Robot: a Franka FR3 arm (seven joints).
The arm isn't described. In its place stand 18 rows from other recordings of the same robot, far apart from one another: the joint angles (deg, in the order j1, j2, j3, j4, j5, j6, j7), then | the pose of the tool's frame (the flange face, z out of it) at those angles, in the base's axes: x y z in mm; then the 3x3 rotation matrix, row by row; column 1 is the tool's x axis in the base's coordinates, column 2 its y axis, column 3 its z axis.
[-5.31 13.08 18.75 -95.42 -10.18 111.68 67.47] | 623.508, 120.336, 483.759; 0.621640, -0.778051, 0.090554; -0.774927, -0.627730, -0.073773; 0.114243, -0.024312, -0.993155
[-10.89 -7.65 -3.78 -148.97 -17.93 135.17 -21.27] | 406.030, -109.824, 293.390; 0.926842, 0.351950, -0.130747; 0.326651, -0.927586, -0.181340; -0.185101, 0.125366, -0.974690
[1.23 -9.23 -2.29 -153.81 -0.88 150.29 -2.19] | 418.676, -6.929, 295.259; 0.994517, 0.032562, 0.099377; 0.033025, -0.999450, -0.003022; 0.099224, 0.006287, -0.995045
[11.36 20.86 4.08 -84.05 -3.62 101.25 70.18] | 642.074, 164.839, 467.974; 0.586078, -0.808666, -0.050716; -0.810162, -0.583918, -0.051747; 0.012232, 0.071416, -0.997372
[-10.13 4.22 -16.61 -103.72 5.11 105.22 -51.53] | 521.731, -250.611, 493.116; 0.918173, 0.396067, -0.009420; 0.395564, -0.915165, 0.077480; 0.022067, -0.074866, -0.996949
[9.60 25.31 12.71 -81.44 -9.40 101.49 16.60] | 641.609, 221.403, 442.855; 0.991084, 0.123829, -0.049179; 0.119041, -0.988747, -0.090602; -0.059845, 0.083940, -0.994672
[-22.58 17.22 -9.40 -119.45 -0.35 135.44 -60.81] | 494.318, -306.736, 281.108; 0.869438, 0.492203, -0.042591; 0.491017, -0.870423, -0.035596; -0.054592, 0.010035, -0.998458
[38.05 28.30 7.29 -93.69 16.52 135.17 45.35] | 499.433, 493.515, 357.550; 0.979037, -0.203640, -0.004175; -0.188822, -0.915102, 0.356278; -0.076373, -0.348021, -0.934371
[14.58 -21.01 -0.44 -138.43 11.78 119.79 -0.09] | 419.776, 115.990, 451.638; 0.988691, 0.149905, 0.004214; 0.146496, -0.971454, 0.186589; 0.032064, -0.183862, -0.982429
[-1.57 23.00 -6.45 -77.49 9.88 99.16 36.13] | 674.564, -65.850, 495.871; 0.702782, -0.711404, -0.001674; -0.705468, -0.697217, 0.127294; -0.091725, -0.088278, -0.991864
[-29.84 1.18 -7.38 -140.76 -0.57 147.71 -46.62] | 389.452, -295.708, 298.218; 0.982810, 0.168518, 0.075405; 0.173627, -0.982513, -0.067252; 0.062753, 0.079189, -0.994882
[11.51 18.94 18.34 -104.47 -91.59 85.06 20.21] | 595.759, 187.911, 419.422; 0.877534, 0.208222, 0.431947; 0.428319, 0.064618, -0.901314; -0.215585, 0.975945, -0.032481
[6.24 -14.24 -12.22 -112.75 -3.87 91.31 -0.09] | 465.281, -64.986, 564.183; 0.987610, -0.085983, -0.131277; -0.087136, -0.996192, -0.003050; -0.130515, 0.014452, -0.991341
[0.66 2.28 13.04 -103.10 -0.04 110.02 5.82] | 567.153, 136.335, 524.228; 0.987467, 0.137416, 0.077627; 0.135663, -0.990375, 0.027442; 0.080651, -0.016567, -0.996605
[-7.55 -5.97 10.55 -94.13 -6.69 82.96 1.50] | 508.516, 18.287, 636.230; 0.996106, 0.021288, -0.085553; 0.009224, -0.990248, -0.139009; -0.087678, 0.137678, -0.986589
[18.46 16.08 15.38 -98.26 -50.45 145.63 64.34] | 568.104, 370.365, 487.671; 0.691501, 0.031280, 0.721698; 0.032267, -0.999402, 0.012399; 0.721655, 0.014714, -0.692097
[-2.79 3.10 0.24 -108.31 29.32 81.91 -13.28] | 518.585, 34.870, 458.371; 0.905562, -0.009610, -0.424104; 0.227365, -0.833025, 0.504355; -0.358136, -0.553151, -0.752171
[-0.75 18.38 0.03 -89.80 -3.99 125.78 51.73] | 684.679, -11.109, 490.137; 0.597553, -0.742681, 0.302251; -0.765625, -0.640473, -0.060104; 0.238221, -0.195495, -0.951332
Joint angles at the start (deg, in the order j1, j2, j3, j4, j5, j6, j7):
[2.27 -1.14 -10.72 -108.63 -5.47 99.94 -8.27]
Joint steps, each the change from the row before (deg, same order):
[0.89 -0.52 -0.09 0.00 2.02 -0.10 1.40]
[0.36 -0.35 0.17 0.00 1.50 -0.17 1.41]
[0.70 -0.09 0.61 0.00 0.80 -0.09 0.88]
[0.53 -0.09 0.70 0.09 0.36 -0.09 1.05]
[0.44 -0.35 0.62 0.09 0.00 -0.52 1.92]
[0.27 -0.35 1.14 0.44 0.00 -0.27 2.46]
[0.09 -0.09 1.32 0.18 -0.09 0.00 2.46]
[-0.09 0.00 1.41 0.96 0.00 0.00 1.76]
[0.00 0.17 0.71 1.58 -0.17 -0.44 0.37]
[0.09 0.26 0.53 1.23 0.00 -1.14 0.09]
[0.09 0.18 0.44 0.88 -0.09 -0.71 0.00]
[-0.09 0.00 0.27 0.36 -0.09 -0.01 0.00]
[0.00 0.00 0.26 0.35 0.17 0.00 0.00]
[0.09 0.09 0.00 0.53 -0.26 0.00 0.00]
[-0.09 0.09 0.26 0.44 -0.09 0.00 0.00]
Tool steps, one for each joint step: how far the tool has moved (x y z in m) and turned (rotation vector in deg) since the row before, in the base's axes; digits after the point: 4 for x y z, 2 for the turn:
[-0.0002 0.0105 0.0044 1.76 -0.76 -1.19]
[-0.0004 0.0073 0.0029 1.28 -0.40 -1.31]
[0.0011 0.0135 0.0007 0.65 -0.09 0.21]
[0.0009 0.0121 0.0015 0.20 -0.12 0.08]
[-0.0012 0.0099 0.0033 -0.20 0.08 -0.85]
[0.0001 0.0131 0.0065 -0.32 -0.53 -1.04]
[0.0005 0.0132 0.0024 -0.42 -0.29 -1.01]
[0.0022 0.0125 0.0079 -0.25 -0.98 -0.44]
[0.0030 0.0065 0.0108 -0.23 -0.98 0.37]
[0.0009 0.0060 0.0061 -0.06 0.16 0.51]
[0.0007 0.0050 0.0046 -0.12 0.00 0.53]
[0.0006 0.0016 0.0030 -0.08 -0.35 0.20]
[0.0005 0.0028 0.0029 0.17 -0.34 0.23]
[0.0012 0.0005 0.0035 -0.24 -0.45 0.13]
[0.0010 0.0016 0.0028 -0.08 -0.36 0.18]

